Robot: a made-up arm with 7 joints.
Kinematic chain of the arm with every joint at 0, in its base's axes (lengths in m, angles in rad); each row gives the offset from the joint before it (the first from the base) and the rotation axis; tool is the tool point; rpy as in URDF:
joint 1: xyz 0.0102 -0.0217 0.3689 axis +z
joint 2: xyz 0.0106 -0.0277 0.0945 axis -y
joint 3: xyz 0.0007 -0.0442 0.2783 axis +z
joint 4: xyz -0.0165 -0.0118 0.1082 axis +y
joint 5: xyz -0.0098 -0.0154 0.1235 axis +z
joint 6: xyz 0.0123 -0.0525 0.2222 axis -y
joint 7: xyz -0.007 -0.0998 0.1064 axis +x
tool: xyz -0.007 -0.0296 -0.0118 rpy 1.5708 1.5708 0
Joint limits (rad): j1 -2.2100..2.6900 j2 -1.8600..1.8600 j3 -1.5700..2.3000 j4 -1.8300..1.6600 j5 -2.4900..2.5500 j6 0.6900..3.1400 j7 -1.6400..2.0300
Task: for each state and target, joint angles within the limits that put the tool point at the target. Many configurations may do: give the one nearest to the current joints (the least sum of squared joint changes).
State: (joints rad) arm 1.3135 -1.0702 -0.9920 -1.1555 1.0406 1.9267 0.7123
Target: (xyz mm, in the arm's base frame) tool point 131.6 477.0 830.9
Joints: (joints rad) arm 1.1360 -1.4064 -1.0590 -1.3604 0.9808 2.0242 0.7471
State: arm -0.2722 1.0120 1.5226 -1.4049 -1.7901 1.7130 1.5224
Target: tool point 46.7 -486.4 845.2
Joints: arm 0.3445 0.5183 1.8975 -1.1338 -1.6801 1.5258 1.5104
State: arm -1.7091 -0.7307 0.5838 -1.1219 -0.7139 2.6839 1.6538
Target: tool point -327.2 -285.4 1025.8
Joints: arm -1.7085 -0.6372 0.6220 -0.2864 -0.5570 2.2468 1.5203
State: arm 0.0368 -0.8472 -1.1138 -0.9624 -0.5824 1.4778 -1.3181
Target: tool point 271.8 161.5 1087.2
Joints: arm -0.0002 -0.8551 -1.0160 -0.5642 -0.4716 1.2589 -1.3116
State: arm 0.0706 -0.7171 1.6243 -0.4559 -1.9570 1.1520 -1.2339
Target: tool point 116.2 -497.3 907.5
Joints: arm -0.0847 -0.5971 1.5455 -1.0185 -1.8093 1.4056 -1.2027
